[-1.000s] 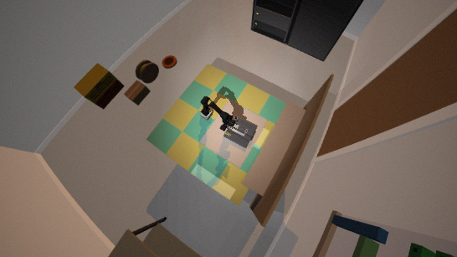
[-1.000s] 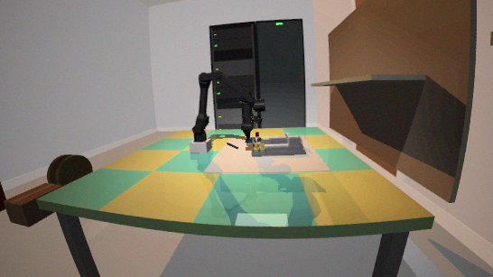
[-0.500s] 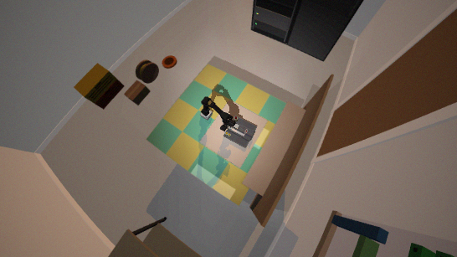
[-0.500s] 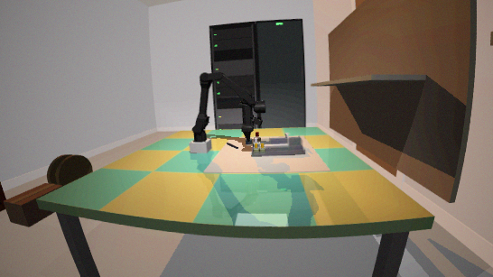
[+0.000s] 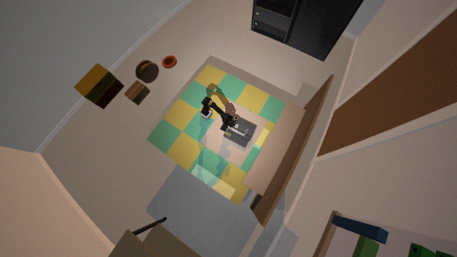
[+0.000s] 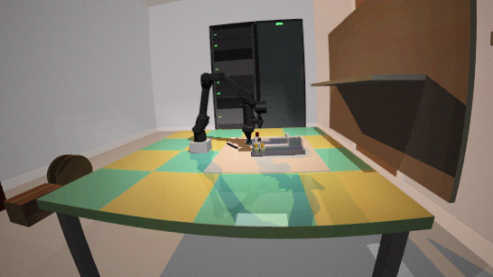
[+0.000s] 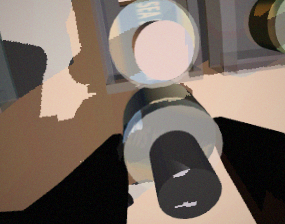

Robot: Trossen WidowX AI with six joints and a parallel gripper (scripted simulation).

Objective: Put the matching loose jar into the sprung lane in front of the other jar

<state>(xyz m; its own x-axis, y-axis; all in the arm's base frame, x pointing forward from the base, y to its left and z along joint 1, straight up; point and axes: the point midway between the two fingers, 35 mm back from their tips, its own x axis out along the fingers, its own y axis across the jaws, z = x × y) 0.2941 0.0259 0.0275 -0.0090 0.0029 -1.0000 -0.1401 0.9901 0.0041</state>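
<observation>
The tan mat lies 90 mm ahead of my gripper tip, 10 mm to the left of it and 60 mm below it. Round my gripper tip: wall shelf 550 mm ahead, 50 mm to the left, 310 mm above; then rack 180 mm ahead, 50 mm to the left, 40 mm below; then thin dark stick 130 mm behind, 70 mm to the left, 50 mm below.
</observation>
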